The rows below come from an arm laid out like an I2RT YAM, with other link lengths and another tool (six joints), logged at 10 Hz.
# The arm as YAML. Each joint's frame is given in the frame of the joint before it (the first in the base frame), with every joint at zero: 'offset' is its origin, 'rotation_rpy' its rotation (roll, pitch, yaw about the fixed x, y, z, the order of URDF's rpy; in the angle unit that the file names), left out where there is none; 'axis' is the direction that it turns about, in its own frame. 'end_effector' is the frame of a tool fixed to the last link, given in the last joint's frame.
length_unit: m
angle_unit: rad
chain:
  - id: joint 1
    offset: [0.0, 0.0, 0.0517]
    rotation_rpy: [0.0, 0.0, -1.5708]
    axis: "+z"
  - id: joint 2
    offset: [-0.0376, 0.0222, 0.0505]
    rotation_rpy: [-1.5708, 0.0, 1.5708]
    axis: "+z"
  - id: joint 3
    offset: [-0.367, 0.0, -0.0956]
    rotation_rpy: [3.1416, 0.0, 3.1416]
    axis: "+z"
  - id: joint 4
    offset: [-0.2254, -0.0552, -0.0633]
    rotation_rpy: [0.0, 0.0, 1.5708]
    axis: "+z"
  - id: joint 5
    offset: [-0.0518, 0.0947, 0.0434]
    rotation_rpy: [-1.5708, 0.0, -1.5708]
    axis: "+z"
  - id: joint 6
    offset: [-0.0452, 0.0, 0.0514]
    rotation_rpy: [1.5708, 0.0, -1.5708]
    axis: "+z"
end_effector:
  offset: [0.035, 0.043, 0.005]
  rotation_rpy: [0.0, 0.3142, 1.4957]
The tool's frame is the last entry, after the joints.
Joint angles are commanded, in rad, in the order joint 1, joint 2, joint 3, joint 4, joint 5, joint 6. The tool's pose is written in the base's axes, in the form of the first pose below.
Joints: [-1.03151, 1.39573, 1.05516, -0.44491, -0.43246, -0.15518]
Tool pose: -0.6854 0.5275 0.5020 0.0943; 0.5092 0.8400 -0.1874 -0.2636; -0.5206 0.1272 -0.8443 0.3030; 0 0 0 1
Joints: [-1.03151, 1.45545, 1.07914, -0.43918, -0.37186, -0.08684]
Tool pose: -0.6516 0.6024 0.4609 0.0999; 0.5919 0.7838 -0.1877 -0.2756; -0.4744 0.1506 -0.8674 0.2950; 0 0 0 1
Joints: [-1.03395, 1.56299, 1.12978, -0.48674, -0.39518, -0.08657]
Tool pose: -0.6757 0.5995 0.4290 0.1119; 0.6264 0.7737 -0.0946 -0.2944; -0.3886 0.2048 -0.8983 0.2768; 0 0 0 1
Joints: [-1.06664, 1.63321, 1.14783, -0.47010, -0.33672, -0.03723]
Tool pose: -0.6218 0.6854 0.3788 0.1082; 0.7074 0.6991 -0.1039 -0.3121; -0.3361 0.2034 -0.9196 0.2624; 0 0 0 1
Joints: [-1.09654, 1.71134, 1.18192, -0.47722, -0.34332, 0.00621]
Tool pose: -0.5792 0.7272 0.3684 0.1082; 0.7656 0.6405 -0.0606 -0.3289; -0.2800 0.2470 -0.9277 0.2466; 0 0 0 1
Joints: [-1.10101, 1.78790, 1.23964, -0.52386, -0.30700, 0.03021]
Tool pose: -0.5583 0.7659 0.3189 0.1126; 0.8034 0.5950 -0.0225 -0.3433; -0.2070 0.2437 -0.9475 0.2352; 0 0 0 1
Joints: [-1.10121, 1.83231, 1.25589, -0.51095, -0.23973, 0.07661]
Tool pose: -0.5085 0.8169 0.2722 0.1151; 0.8429 0.5368 -0.0365 -0.3524; -0.1759 0.2109 -0.9615 0.2255; 0 0 0 1
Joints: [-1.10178, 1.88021, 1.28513, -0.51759, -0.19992, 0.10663]
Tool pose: -0.4756 0.8469 0.2377 0.1187; 0.8679 0.4959 -0.0301 -0.3620; -0.1434 0.1920 -0.9709 0.2163; 0 0 0 1
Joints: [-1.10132, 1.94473, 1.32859, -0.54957, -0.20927, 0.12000]
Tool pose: -0.4706 0.8531 0.2253 0.1253; 0.8779 0.4783 0.0226 -0.3721; -0.0884 0.2084 -0.9740 0.2025; 0 0 0 1
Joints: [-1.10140, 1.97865, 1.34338, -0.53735, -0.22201, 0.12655]
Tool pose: -0.4689 0.8517 0.2340 0.1300; 0.8796 0.4744 0.0359 -0.3793; -0.0805 0.2226 -0.9716 0.1933; 0 0 0 1
